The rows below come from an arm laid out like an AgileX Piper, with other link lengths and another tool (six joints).
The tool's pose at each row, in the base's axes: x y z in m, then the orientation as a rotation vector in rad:
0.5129 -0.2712 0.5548 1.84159 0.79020 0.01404
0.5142 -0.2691 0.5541 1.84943 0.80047 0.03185
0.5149 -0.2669 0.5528 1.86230 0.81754 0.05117
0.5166 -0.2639 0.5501 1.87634 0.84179 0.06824
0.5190 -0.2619 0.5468 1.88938 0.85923 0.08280
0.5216 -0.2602 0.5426 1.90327 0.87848 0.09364
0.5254 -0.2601 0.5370 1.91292 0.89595 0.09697
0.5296 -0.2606 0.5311 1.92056 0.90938 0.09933
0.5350 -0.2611 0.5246 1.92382 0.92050 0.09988
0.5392 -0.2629 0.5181 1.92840 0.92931 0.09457
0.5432 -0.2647 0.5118 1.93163 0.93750 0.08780
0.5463 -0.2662 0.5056 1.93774 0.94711 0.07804
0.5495 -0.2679 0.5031 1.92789 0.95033 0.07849
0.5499 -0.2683 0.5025 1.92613 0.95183 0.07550
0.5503 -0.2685 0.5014 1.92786 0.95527 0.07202
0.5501 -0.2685 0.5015 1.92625 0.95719 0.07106
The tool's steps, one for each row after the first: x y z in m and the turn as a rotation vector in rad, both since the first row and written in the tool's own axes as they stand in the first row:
0.0024 -0.0003 -0.0010 0.00440 0.01865 0.00361
0.0045 -0.0015 -0.0020 0.01454 0.04286 0.00489
0.0083 -0.0035 -0.0027 0.02803 0.06959 0.00087
0.0124 -0.0055 -0.0021 0.03996 0.09078 -0.00016
0.0168 -0.0080 -0.0008 0.05412 0.11061 -0.00376
0.0217 -0.0108 0.0028 0.06598 0.12380 -0.01071
0.0268 -0.0135 0.0073 0.07539 0.13384 -0.01606
0.0330 -0.0161 0.0124 0.08076 0.14068 -0.02194
0.0376 -0.0190 0.0182 0.08828 0.14275 -0.02857
0.0420 -0.0219 0.0238 0.09481 0.14332 -0.03582
0.0458 -0.0253 0.0288 0.10506 0.14325 -0.04445
0.0483 -0.0254 0.0324 0.09676 0.14349 -0.04907
0.0486 -0.0256 0.0331 0.09627 0.14205 -0.05183
0.0492 -0.0263 0.0339 0.09954 0.14196 -0.05504
0.0490 -0.0263 0.0338 0.09878 0.14208 -0.05712

